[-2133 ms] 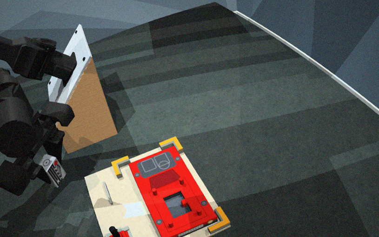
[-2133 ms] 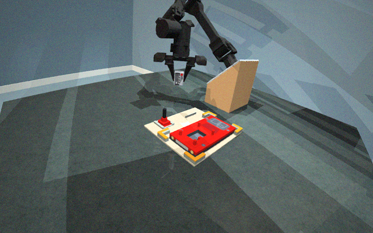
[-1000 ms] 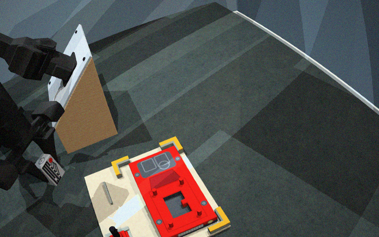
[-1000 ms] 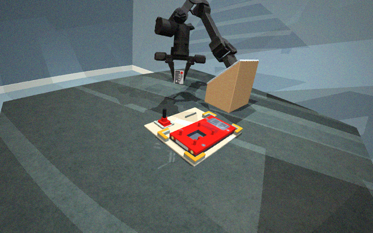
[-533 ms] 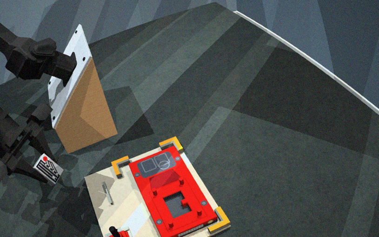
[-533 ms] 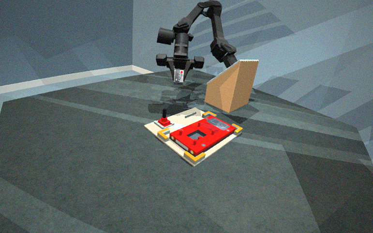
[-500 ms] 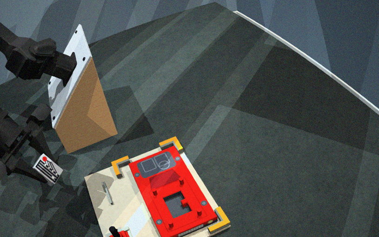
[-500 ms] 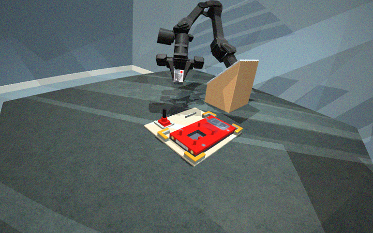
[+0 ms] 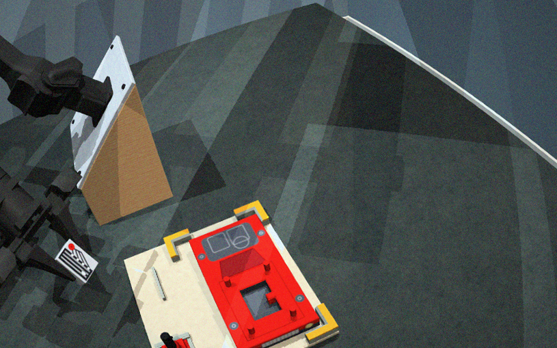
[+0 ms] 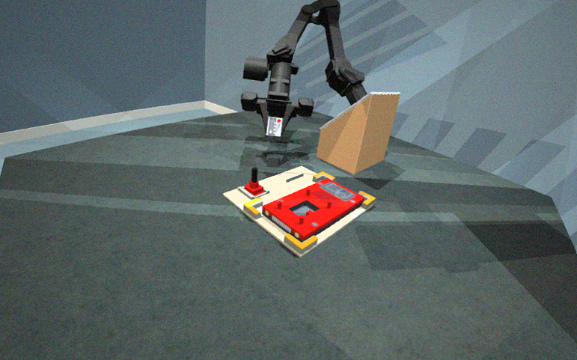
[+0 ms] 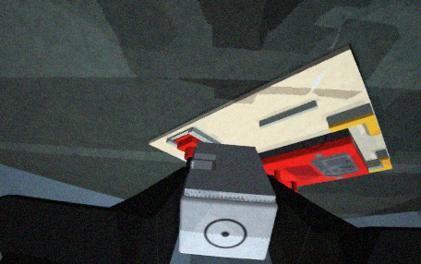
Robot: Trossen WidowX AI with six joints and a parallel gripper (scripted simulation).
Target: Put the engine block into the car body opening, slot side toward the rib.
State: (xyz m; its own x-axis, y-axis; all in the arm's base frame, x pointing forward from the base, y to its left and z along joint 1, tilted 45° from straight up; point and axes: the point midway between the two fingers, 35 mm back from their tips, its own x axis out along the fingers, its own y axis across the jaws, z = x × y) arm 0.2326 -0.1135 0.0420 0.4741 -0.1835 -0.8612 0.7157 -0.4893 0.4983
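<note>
Now: gripper tip 170 mm to the right of the grey bar, 90 mm above it and 60 mm short of it. Also, from my gripper tip: grey engine block 10 mm to the right, 10 mm above.
</note>
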